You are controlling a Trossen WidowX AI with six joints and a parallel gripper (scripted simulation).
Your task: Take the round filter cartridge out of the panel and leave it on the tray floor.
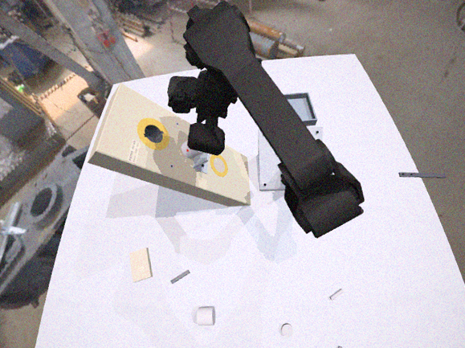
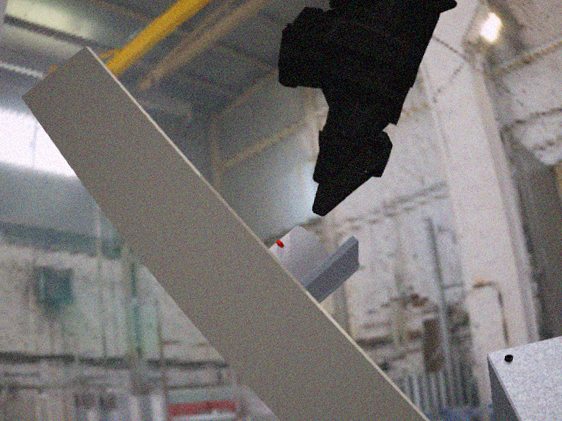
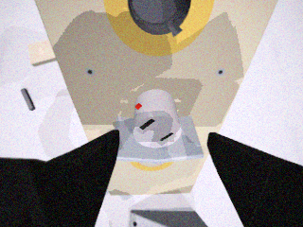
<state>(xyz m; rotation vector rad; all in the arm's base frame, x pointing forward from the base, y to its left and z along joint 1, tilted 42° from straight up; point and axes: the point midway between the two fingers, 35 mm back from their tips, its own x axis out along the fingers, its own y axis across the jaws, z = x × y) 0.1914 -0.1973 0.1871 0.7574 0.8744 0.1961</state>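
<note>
Right now the round white filter cartridge is 2 cm ahead of my gripper tip and 5 cm below it. From my gripper tip the other things lie so: beige card: 27 cm ahead, 24 cm to the left, 26 cm below; then grey tray: 33 cm behind, 25 cm to the right, 26 cm below; then grey bracket: 1 cm ahead, 8 cm below.
</note>
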